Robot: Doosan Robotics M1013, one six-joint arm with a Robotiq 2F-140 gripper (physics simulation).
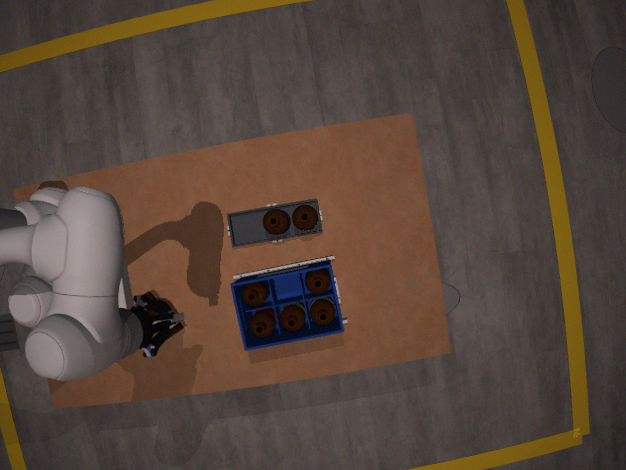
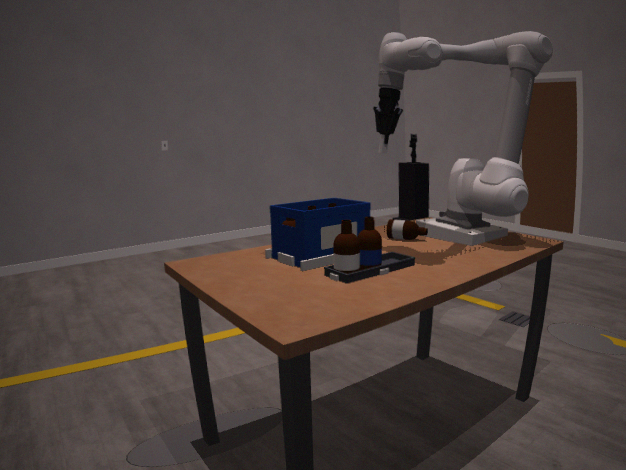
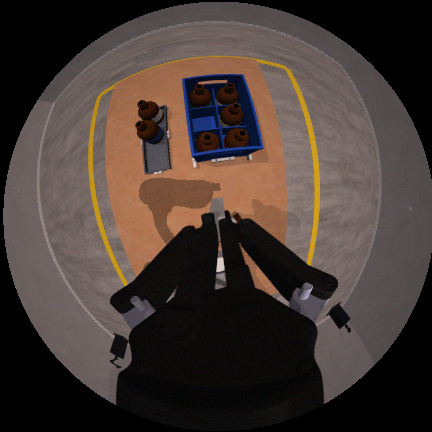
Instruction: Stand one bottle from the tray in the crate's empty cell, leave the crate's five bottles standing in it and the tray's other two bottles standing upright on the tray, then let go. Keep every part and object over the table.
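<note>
My gripper (image 1: 177, 318) (image 2: 383, 146) (image 3: 217, 206) is shut and empty, high above the table on the robot's side of the crate. A brown bottle with a white label (image 2: 403, 229) lies on its side on the table near the robot base; the arm and gripper largely hide it from above. The tray (image 1: 246, 227) (image 2: 410, 261) (image 3: 157, 160) bears two upright bottles, one white-labelled (image 1: 305, 217) (image 2: 346, 260) (image 3: 148, 111) and one blue-labelled (image 1: 276, 221) (image 2: 371, 257) (image 3: 147, 130). The blue crate (image 1: 294, 342) (image 2: 298, 242) (image 3: 252, 151) holds five standing bottles; its tray-side middle cell (image 1: 288, 285) (image 3: 203, 123) is empty.
White fixture strips (image 1: 283, 268) (image 2: 317, 261) stand along the crate's tray side, with small white blocks around the tray. The robot base (image 2: 465, 229) stands at one end of the wooden table (image 1: 374, 202) (image 2: 262, 298) (image 3: 125, 165).
</note>
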